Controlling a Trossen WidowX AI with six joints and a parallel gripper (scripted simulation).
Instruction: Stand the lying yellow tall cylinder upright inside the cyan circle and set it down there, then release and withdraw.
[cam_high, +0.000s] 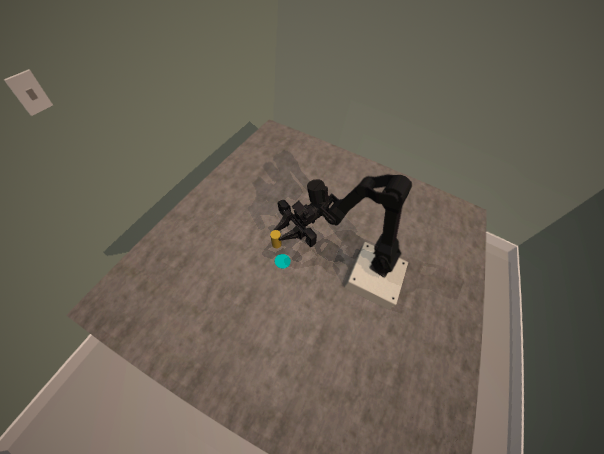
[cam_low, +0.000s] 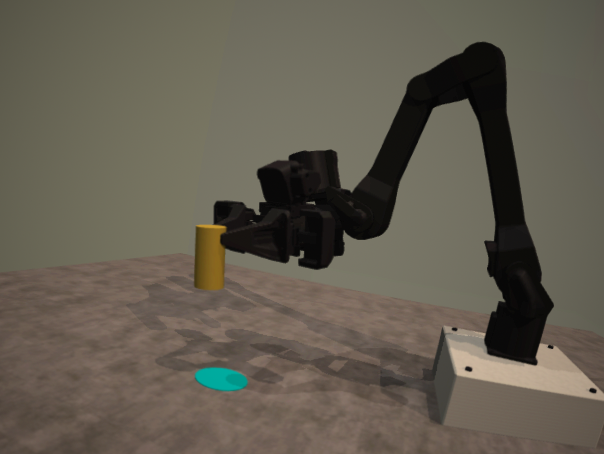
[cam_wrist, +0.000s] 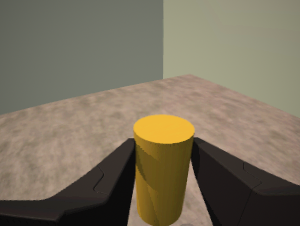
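My gripper tip is 30 mm past the cyan circle, 10 mm to the left of it and 160 mm above it. Also, from my gripper tip: yellow cylinder 20 mm below.
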